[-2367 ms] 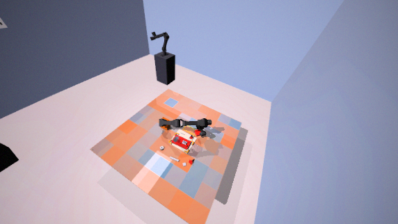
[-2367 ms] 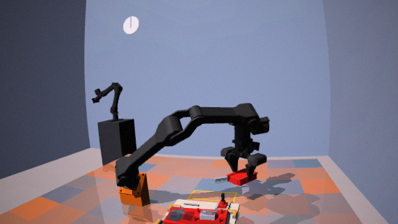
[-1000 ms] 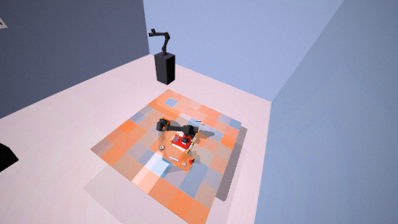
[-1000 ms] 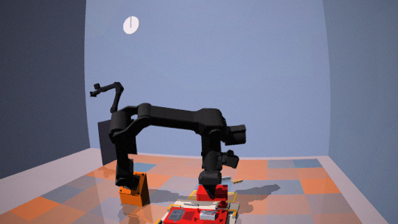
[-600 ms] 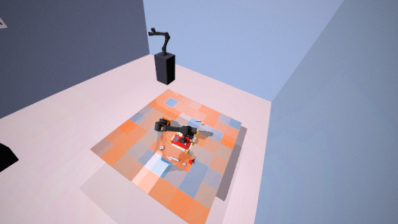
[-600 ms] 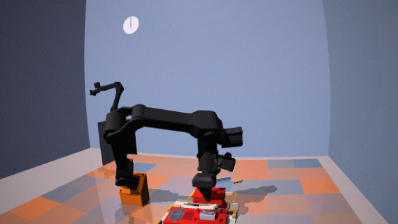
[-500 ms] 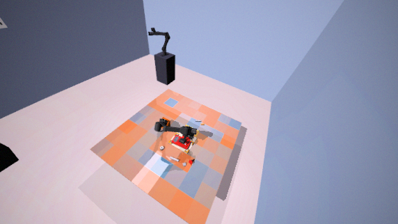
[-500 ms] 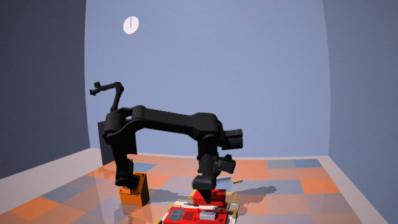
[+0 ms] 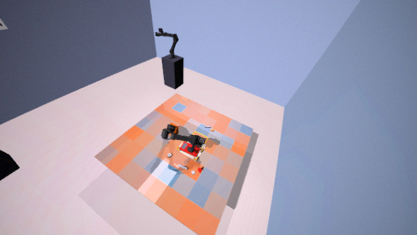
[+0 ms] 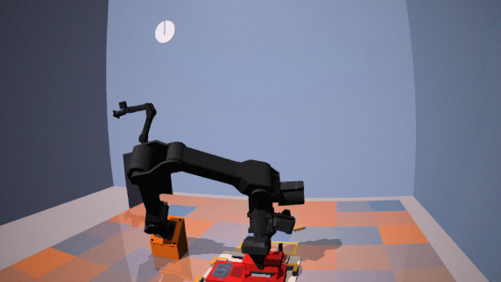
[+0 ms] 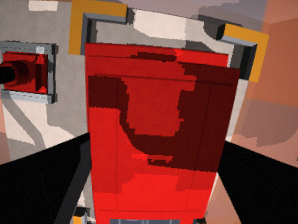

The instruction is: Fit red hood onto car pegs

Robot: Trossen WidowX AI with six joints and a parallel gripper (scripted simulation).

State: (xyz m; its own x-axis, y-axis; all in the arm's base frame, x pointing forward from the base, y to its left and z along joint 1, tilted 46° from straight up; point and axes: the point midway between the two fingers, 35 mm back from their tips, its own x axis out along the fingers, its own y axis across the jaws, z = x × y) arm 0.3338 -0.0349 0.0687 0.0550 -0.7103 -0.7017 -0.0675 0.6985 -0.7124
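Right now my gripper tip is 10 mm below the red hood. The rest, counted from my gripper tip: white jig (30 mm behind, 10 mm to the left, 50 mm below).
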